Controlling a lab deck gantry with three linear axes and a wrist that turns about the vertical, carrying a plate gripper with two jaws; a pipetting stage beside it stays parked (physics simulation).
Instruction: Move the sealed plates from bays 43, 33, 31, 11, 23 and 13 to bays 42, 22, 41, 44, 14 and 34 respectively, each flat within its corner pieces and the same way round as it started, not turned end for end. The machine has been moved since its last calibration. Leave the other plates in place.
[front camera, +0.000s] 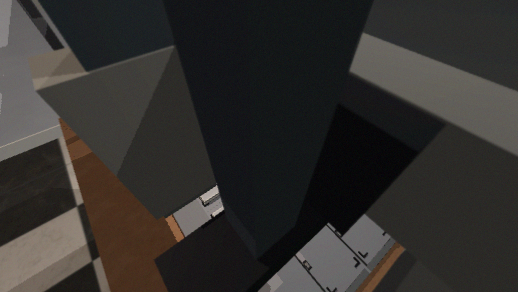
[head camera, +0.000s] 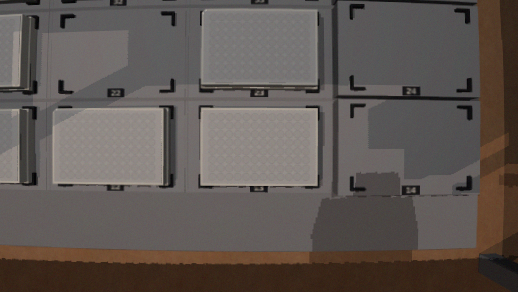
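Places are measured from the robot's base along level axes (x up, y right, z ahead), in millimetres.
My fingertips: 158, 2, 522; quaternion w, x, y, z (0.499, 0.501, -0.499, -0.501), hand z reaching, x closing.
Observation:
For each thing: its top centre in the pictures, then the offset to it from my fingertips, as dx, dy, dz. "spot": a spot on its surface instead.
- sealed plate, top centre: (head camera: 259, 46) -144, -151, -129
- Bay 14, surface spot: (head camera: 425, 135) spot: -144, -55, +51
- bay 22, surface spot: (head camera: 145, 55) spot: -158, -148, -259
- Bay 24, surface spot: (head camera: 410, 50) spot: -144, -148, +35
- dark machine part, surface spot: (head camera: 497, 270) spot: -146, +98, +141
In the head camera view, a sealed plate (head camera: 259, 47) sits in bay 23 and another (head camera: 259, 145) in bay 13, both flat within their corner pieces. Bay 14 (head camera: 425, 135) at the lower right and bay 22 (head camera: 145, 55) hold no plate. At the left edge, parts of two plates show: the upper one (head camera: 9, 52) left of bay 22, the lower one (head camera: 9, 145) below it. The gripper's black body (front camera: 210, 255) shows low in the front view under a dark column; its jaws are hidden, so their opening and any load cannot be told. Bays 31, 33 and 43 are not visible.
A plate (head camera: 107, 145) sits in bay 12. Bay 24 (head camera: 410, 50) has no plate. The dark column (front camera: 270, 125) and a grey beam (front camera: 450, 200) block much of the front view. A dark machine part (head camera: 497, 270) shows at the head view's lower right corner, beside the wooden edge.

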